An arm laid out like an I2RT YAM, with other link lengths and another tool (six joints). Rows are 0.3 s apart.
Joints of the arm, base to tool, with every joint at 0 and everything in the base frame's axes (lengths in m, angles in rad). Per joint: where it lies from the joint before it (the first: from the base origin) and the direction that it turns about. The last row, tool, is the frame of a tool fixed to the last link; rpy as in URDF.
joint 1: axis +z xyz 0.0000 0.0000 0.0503
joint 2: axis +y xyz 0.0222 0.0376 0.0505
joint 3: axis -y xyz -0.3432 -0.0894 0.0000
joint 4: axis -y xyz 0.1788 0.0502 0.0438
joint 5: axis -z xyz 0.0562 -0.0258 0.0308
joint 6: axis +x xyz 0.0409 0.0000 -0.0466
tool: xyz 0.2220 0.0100 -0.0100 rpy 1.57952 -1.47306 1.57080
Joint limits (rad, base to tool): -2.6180..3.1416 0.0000..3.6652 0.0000..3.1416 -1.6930..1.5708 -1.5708..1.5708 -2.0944..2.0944
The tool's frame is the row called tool.
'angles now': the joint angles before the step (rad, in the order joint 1, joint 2, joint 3, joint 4, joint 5, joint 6). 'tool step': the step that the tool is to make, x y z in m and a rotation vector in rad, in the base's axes. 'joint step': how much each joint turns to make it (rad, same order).
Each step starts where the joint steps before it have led.
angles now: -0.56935 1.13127 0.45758 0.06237 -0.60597 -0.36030
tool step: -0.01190 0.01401 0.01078 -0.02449 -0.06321 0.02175
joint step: 0.00010 -0.09921 -0.03508 0.00191 -0.02548 -0.00071
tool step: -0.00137 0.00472 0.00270 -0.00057 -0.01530 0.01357
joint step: -0.00005 -0.01374 -0.00728 0.00650 -0.01568 -0.00040
